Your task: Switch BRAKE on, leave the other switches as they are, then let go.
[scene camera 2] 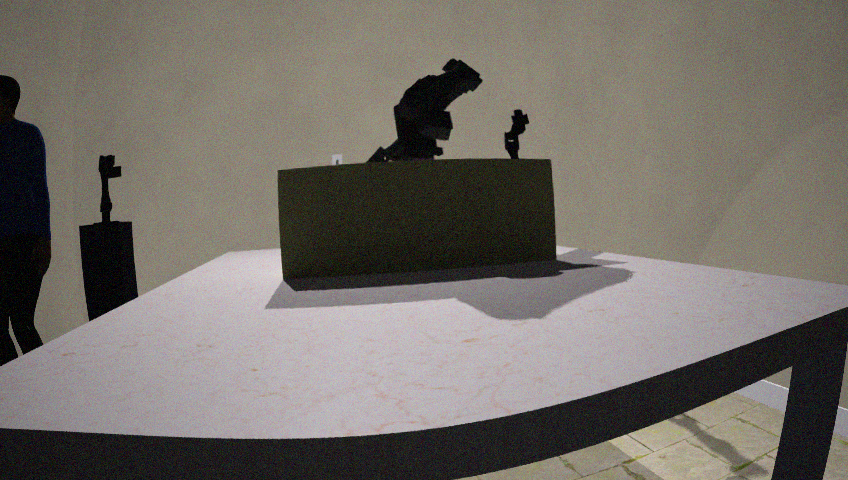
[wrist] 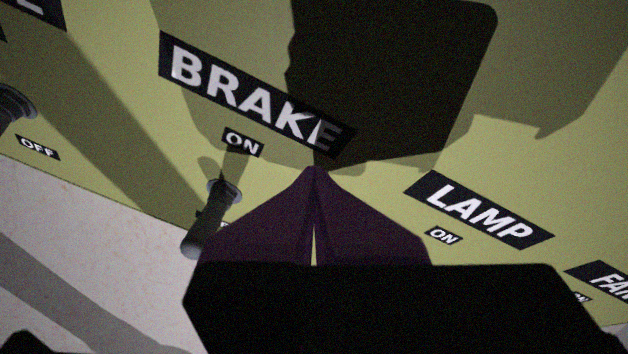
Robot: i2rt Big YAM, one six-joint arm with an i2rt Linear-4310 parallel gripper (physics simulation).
Labels:
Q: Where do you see a yellow-green panel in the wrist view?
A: At 490, 137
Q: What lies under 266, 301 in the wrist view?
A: My gripper.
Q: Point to a yellow-green panel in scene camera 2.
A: At 418, 215

